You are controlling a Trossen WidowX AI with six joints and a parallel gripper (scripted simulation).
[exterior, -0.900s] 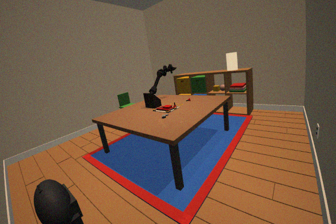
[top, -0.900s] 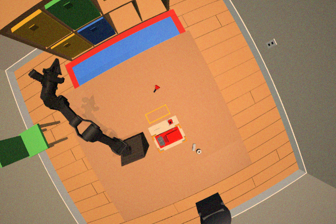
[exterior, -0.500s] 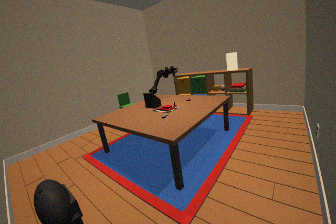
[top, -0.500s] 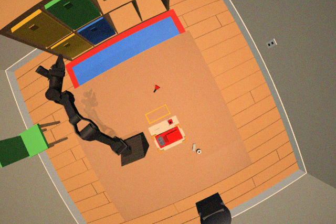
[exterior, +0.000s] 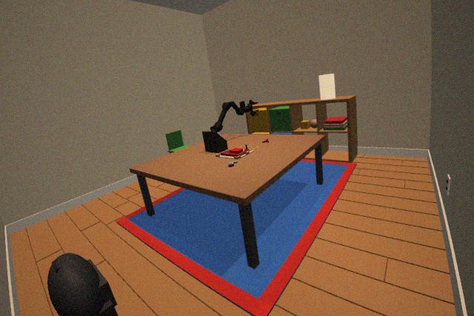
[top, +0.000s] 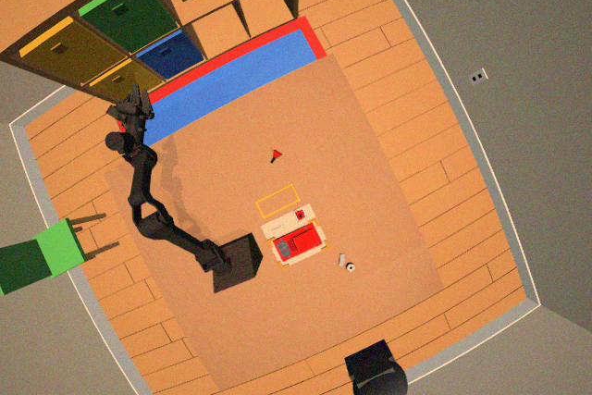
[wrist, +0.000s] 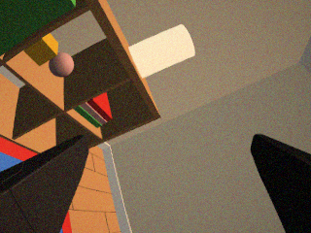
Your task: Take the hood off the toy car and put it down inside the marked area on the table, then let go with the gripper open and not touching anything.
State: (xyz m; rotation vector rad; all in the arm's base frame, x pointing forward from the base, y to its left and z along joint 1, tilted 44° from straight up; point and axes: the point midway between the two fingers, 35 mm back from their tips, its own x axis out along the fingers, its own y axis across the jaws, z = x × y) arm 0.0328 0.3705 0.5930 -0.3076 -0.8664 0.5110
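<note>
Now: gripper tip 30 cm short of the red hood, 76 cm to the left of it and 28 cm above it. From my gripper tip the other things lie so: small wheel 44 cm ahead, 97 cm to the right, 31 cm below.
</note>
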